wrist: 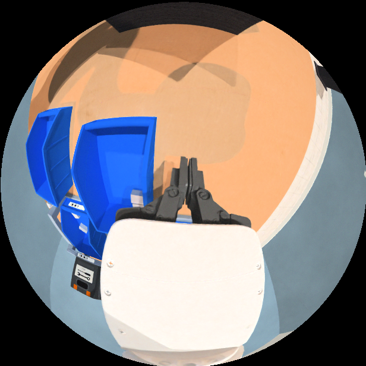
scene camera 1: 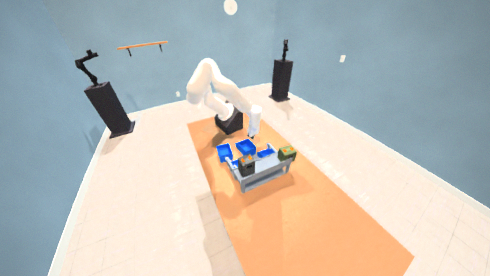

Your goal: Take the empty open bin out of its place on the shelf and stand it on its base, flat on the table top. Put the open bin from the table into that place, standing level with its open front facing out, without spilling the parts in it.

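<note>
My gripper (scene camera 1: 251,136) (wrist: 186,167) is shut and empty, above the orange surface, close beside one blue open bin. That bin (scene camera 1: 245,147) (wrist: 120,165) stands on the surface behind the shelf; a pale part (wrist: 137,197) lies in it. Another blue open bin (scene camera 1: 224,152) (wrist: 60,155) stands beside it on the surface; no parts show in it. The grey shelf (scene camera 1: 243,186) (wrist: 56,220) holds a blue bin (scene camera 1: 266,153) at its right end in the scene view and a blue bin (scene camera 1: 235,164) (wrist: 75,235) with pale parts at its left end. My gripper's body hides much of the shelf in the wrist view.
A dark box (scene camera 1: 246,167) (wrist: 86,280) with orange details stands at the shelf's left end in the scene view, and a green box (scene camera 1: 287,153) at the right end. The black robot base (scene camera 1: 229,121) stands behind the loose bins. Dark pedestals (scene camera 1: 110,107) (scene camera 1: 282,80) stand farther off.
</note>
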